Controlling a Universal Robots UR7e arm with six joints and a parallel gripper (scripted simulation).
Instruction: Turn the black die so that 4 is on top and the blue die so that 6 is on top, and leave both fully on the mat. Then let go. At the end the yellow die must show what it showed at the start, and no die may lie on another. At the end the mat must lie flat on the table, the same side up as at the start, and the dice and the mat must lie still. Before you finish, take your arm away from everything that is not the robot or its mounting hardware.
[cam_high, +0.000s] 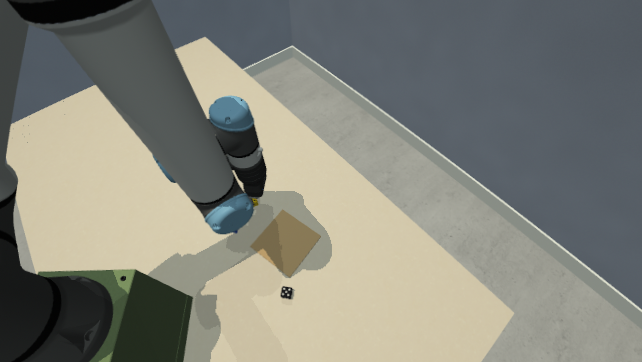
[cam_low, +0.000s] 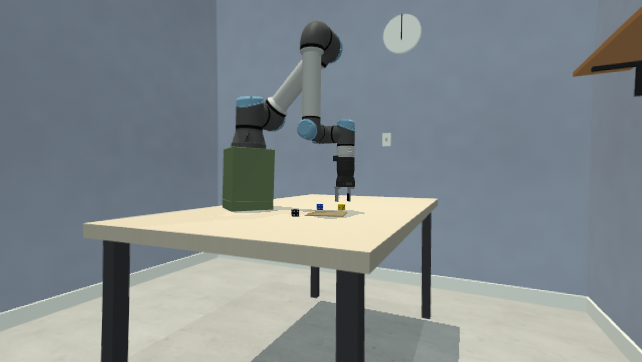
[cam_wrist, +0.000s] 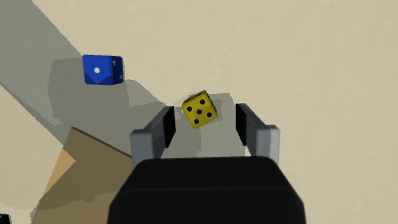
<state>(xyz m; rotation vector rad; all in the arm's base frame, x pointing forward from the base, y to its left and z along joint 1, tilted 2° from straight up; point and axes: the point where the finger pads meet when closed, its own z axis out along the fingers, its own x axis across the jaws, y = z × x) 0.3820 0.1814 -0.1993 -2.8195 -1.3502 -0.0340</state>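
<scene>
Right now my hand is 4 cm above the yellow die. From my hand the other things lie so: tan mat 16 cm to the right, 5 cm below, 1 cm ahead; then blue die 9 cm behind, 4 cm to the right, 4 cm below; then black die 28 cm to the right, 6 cm behind, 4 cm below.
</scene>
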